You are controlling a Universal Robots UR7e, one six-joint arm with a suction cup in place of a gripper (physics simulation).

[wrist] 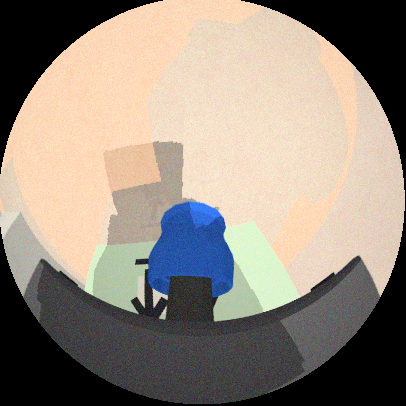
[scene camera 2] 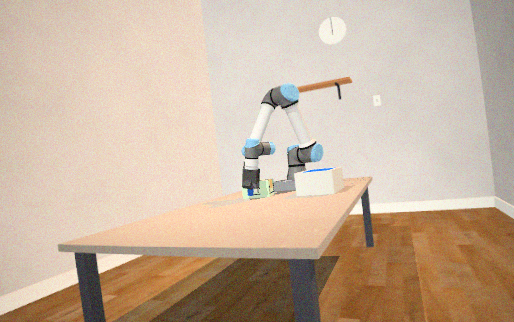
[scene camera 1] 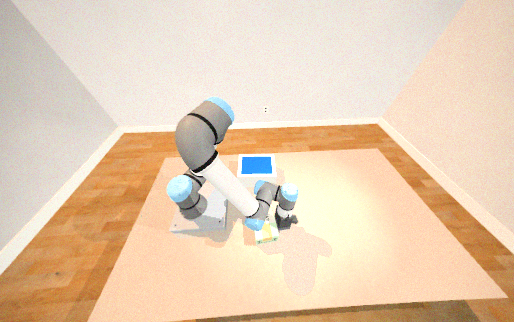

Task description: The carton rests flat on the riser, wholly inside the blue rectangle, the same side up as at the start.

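Where they show: hand, tool point: (wrist: 192, 229) (scene camera 2: 250, 195); arm's base, link origin: (scene camera 1: 194, 206).
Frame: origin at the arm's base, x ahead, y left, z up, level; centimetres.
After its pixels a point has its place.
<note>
The carton (scene camera 1: 267, 234) @(x 39.4, y -21.5, z 4.0 cm) (scene camera 2: 264, 188) @(x 44.6, y -9.3, z -0.5 cm) (wrist: 257, 257) @(x 45.0, y -21.3, z -1.8 cm) is pale green with a yellow strip. It lies flat on the table, in front of the riser and apart from it. The white riser (scene camera 1: 240, 166) @(x 28.6, y 21.5, z 6.6 cm) (scene camera 2: 318, 184) @(x 52.2, y 22.6, z -0.1 cm) carries the blue rectangle (scene camera 1: 256, 165) @(x 39.2, y 21.0, z 6.5 cm) (scene camera 2: 318, 169) @(x 38.5, y 21.2, z 6.8 cm) on top, with nothing on it. My blue suction cup (scene camera 2: 250, 192) (wrist: 191, 246) points down. It hangs low at the carton's edge, on the side nearer scene camera 2. I see no firm seal on the carton. In scene camera 1 the wrist hides the cup.
The arm's grey base plate (scene camera 1: 201, 220) @(x 5.2, y -8.9, z 0.3 cm) sits left of the carton, and the forearm slants low between base and carton. The wooden table (scene camera 1: 351, 223) @(x 89.3, y -19.0, z -5.5 cm) (scene camera 2: 240, 223) @(x 113.6, y 4.9, z -5.5 cm) stretches wide to the right and front.
</note>
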